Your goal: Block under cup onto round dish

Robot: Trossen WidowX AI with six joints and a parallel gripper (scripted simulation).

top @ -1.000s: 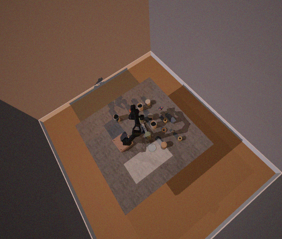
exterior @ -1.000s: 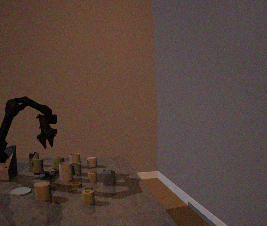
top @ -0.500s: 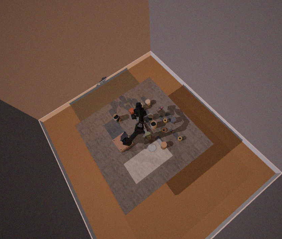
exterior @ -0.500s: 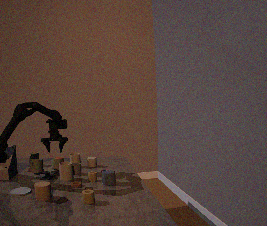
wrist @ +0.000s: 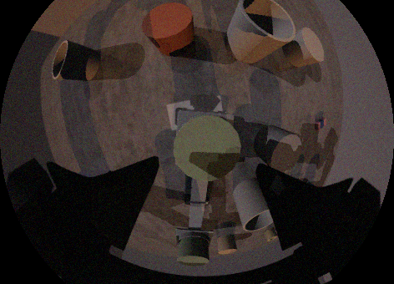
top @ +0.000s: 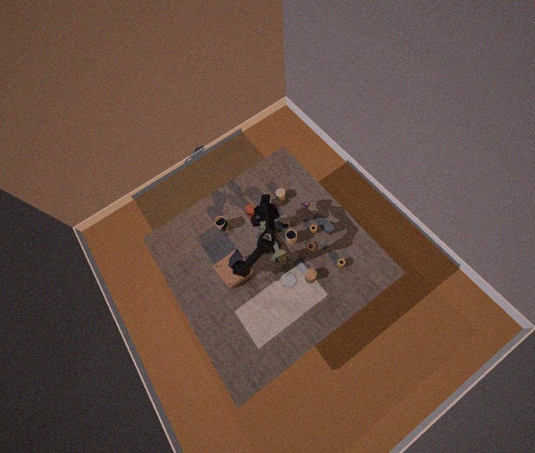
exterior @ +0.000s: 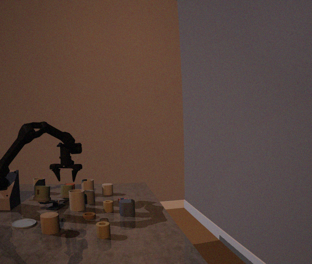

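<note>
The pale green block lies 70 mm below my gripper tip. The rest, counted from my gripper tip: beam 50 mm behind, 130 mm to the right, 80 mm below; then red piece 10 mm behind, 170 mm to the left, 80 mm below; then green cup 100 mm behind, 250 mm to the right.
</note>
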